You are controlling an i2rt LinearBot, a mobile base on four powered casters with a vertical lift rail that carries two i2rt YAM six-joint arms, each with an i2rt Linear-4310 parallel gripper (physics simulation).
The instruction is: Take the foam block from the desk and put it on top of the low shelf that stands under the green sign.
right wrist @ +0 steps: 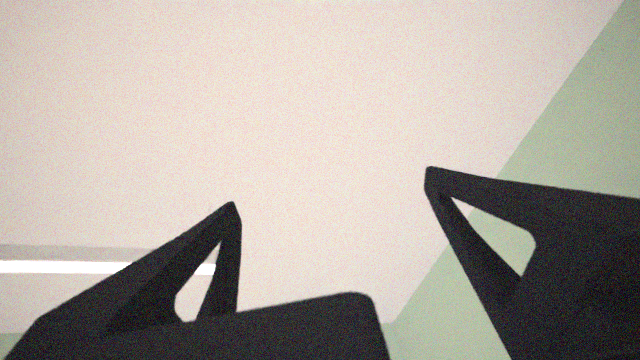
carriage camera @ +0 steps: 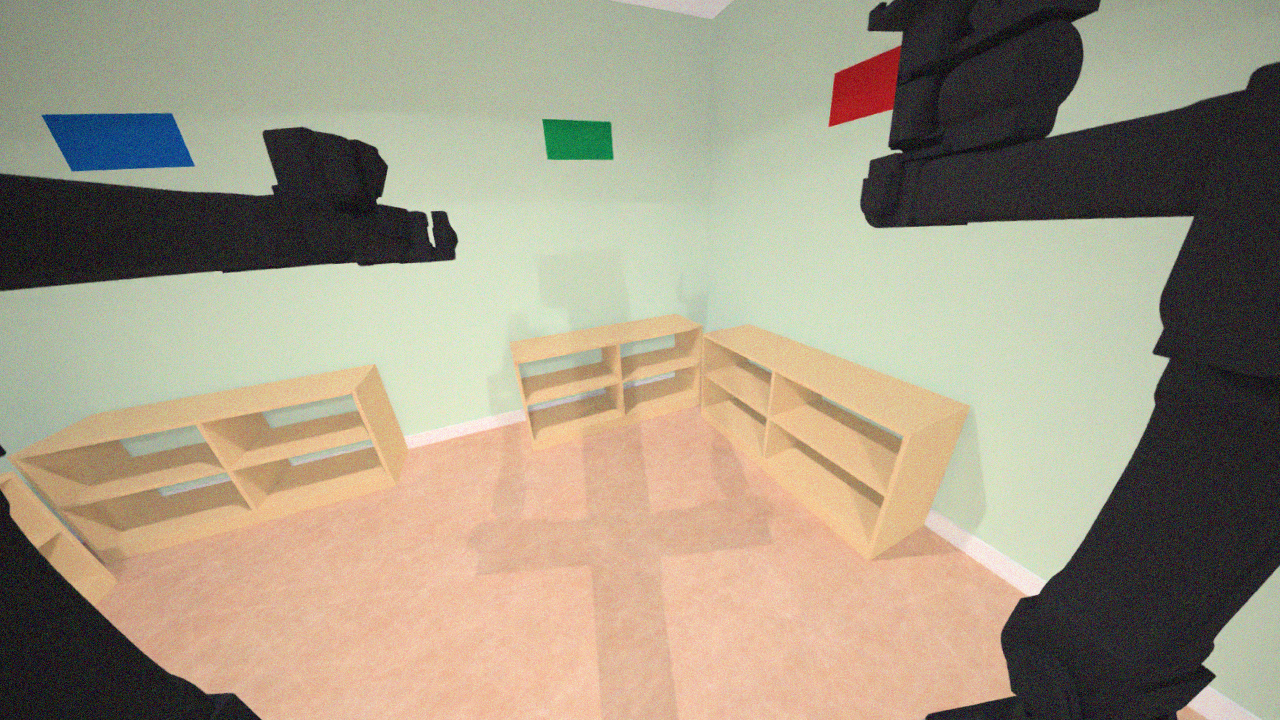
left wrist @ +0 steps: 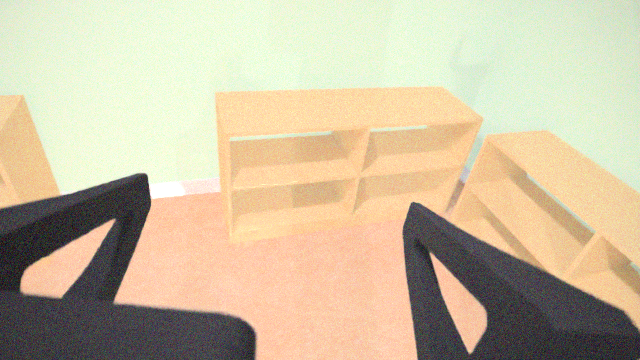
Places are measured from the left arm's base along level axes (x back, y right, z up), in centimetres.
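Where they show: left gripper, fingertip midpoint: (carriage camera: 426, 239) (left wrist: 280, 202); right gripper, fingertip midpoint: (right wrist: 331, 194).
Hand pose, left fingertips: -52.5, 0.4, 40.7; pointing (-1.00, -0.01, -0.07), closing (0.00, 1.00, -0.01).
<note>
After its pixels a point has its place, as x, y, z.
The green sign (carriage camera: 578, 139) @(-224.5, 15.1, 88.1) hangs on the back wall. The low shelf (carriage camera: 604, 337) @(-195.7, 20.7, -26.3) (left wrist: 345, 109) @(-197.9, 18.8, -26.3) under it is pale wood with open compartments, and its top is bare. The foam block and the desk do not show in these views. My left gripper (left wrist: 280, 202) @(-52.5, 0.4, 40.7) is open and empty, with the low shelf beyond its fingers in the left wrist view. My right gripper (right wrist: 331, 194) @(-28.8, 61.6, 68.0) is open and empty and points up toward the ceiling.
A second wooden shelf (carriage camera: 841, 362) @(-131.3, 135.8, -26.3) (left wrist: 575, 155) @(-179.3, 119.1, -26.3) stands close to the right of the low shelf, below the red sign (carriage camera: 864, 86) @(-149.1, 137.6, 88.7). Another shelf (carriage camera: 223, 404) @(-140.0, -161.3, -26.3) stands at the left below the blue sign (carriage camera: 120, 141) @(-161.9, -171.6, 87.9). Part of a further shelf (carriage camera: 80, 565) @(-93.0, -199.6, -72.6) shows at the left edge.
</note>
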